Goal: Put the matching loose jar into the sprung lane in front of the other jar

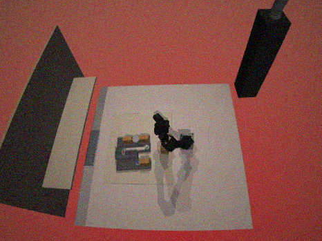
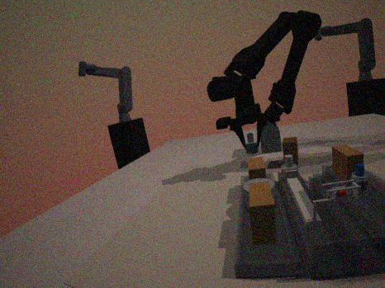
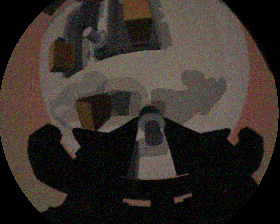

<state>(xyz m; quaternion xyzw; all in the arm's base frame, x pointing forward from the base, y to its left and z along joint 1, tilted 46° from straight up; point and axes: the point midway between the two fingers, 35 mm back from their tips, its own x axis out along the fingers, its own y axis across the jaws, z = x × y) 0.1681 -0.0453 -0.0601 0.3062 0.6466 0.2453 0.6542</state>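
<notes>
My gripper tip is 10 mm short of the box, 120 mm to the right of it and 20 mm above it. Round my gripper tip: grey rack: 300 mm ahead, 110 mm to the left, 40 mm below; white pusher piece: 260 mm ahead, 120 mm to the left, 10 mm below; red piece: 340 mm ahead, 120 mm to the left, 10 mm above.
</notes>
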